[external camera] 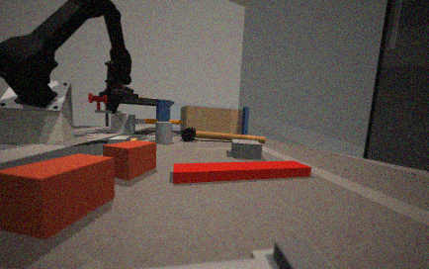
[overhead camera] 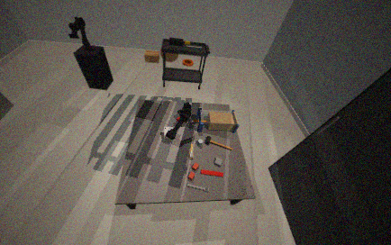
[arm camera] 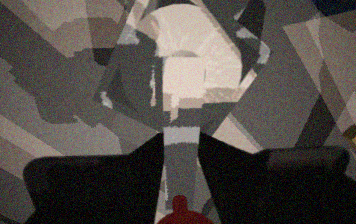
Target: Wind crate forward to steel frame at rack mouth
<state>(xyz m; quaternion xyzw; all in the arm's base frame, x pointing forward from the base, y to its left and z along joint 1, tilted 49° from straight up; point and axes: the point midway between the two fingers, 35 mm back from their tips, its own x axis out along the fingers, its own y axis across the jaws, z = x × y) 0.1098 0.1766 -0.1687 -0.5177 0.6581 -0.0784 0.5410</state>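
The winch handle is 10 mm behind my gripper tip, 10 mm to the right of it and 20 mm above it. The rest, counted from my gripper tip: red knob: 40 mm behind, 30 mm to the right, 50 mm above; grey winch: 30 mm ahead, 20 mm to the left, 60 mm below; blue frame: 200 mm ahead, 50 mm to the left, 20 mm above.
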